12 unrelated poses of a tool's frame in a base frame.
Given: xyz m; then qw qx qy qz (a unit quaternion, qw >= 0).
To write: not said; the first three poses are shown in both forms.
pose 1, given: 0.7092 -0.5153 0.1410 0.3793 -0.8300 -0.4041 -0.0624
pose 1, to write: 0.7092 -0.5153 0.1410 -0.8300 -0.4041 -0.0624 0.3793
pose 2, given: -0.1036 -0.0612 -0.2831 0.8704 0.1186 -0.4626 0.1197
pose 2, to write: -0.1036 -0.0612 -0.2831 0.1186 -0.4626 0.1197 0.8704
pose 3, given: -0.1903 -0.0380 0.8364 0.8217 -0.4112 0.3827 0.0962
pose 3, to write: -0.1903 -0.0380 0.8364 -0.4112 0.3827 0.0962 0.8217
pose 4, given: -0.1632 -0.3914 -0.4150 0.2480 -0.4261 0.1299 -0.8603
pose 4, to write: -0.1632 -0.3914 -0.4150 -0.4261 0.1299 -0.8603 0.2480
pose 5, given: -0.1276 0.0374 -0.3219 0.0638 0.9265 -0.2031 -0.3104
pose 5, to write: -0.1276 0.0374 -0.3219 0.9265 -0.2031 -0.3104 0.0638
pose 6, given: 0.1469 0.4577 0.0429 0.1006 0.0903 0.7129 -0.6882
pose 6, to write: 0.1469 0.4577 0.0429 0.0903 0.7129 -0.6882 0.1006
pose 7, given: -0.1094 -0.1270 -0.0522 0.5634 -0.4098 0.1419 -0.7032
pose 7, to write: -0.1094 -0.1270 -0.0522 -0.4098 0.1419 -0.7032 0.5634
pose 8, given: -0.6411 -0.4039 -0.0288 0.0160 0.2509 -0.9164 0.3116
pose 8, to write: -0.6411 -0.4039 -0.0288 0.2509 -0.9164 0.3116 0.0160
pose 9, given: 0.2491 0.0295 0.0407 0.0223 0.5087 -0.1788 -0.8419
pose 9, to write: 0.2491 0.0295 0.0407 0.5087 -0.1788 -0.8419 0.0223
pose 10, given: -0.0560 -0.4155 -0.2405 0.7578 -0.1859 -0.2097 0.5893
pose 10, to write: -0.0560 -0.4155 -0.2405 -0.1859 -0.2097 0.5893 0.7578
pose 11, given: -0.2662 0.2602 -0.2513 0.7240 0.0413 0.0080 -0.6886
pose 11, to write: -0.2662 0.2602 -0.2513 0.0413 0.0080 -0.6886 0.7240
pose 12, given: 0.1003 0.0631 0.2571 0.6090 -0.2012 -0.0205 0.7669
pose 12, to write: 0.1003 0.0631 0.2571 -0.2012 -0.0205 0.7669 0.6090
